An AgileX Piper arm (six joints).
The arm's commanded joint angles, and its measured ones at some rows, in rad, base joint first. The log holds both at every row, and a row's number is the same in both.
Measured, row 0:
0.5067, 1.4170, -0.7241, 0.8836, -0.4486, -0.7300
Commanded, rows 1 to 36:
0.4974, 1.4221, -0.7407, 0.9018, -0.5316, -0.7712
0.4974, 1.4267, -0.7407, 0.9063, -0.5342, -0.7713
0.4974, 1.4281, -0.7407, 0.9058, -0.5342, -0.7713
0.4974, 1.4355, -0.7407, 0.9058, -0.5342, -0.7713
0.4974, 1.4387, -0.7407, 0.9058, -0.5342, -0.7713
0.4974, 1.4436, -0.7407, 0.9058, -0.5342, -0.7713
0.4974, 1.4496, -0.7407, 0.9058, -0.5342, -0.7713
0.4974, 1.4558, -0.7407, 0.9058, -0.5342, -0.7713
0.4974, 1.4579, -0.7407, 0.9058, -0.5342, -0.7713
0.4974, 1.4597, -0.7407, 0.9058, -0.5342, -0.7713
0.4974, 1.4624, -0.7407, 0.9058, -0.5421, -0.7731
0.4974, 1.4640, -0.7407, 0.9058, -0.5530, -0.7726
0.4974, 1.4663, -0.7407, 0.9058, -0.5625, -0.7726
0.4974, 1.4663, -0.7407, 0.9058, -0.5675, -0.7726
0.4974, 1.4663, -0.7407, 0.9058, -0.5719, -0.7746
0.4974, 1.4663, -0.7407, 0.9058, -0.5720, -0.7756
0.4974, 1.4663, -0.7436, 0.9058, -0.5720, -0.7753
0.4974, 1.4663, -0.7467, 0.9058, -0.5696, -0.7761
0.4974, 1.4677, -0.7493, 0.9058, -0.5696, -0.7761
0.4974, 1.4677, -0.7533, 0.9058, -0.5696, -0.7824
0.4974, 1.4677, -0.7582, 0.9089, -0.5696, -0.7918
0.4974, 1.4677, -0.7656, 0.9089, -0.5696, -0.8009
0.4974, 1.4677, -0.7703, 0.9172, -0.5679, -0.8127
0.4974, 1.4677, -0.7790, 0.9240, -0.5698, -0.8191
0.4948, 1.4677, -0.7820, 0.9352, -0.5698, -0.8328
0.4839, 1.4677, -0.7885, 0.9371, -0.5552, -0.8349
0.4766, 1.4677, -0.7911, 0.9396, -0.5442, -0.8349
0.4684, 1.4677, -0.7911, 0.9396, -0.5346, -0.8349
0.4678, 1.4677, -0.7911, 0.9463, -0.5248, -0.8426
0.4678, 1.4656, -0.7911, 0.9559, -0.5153, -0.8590
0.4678, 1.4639, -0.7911, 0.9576, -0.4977, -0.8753
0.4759, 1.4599, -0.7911, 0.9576, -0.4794, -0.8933
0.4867, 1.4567, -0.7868, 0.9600, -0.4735, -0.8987
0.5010, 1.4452, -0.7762, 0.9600, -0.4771, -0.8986
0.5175, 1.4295, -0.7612, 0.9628, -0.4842, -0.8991
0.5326, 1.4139, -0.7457, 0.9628, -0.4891, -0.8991
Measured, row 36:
0.4970, 1.4564, -0.7745, 0.9577, -0.4503, -0.8795
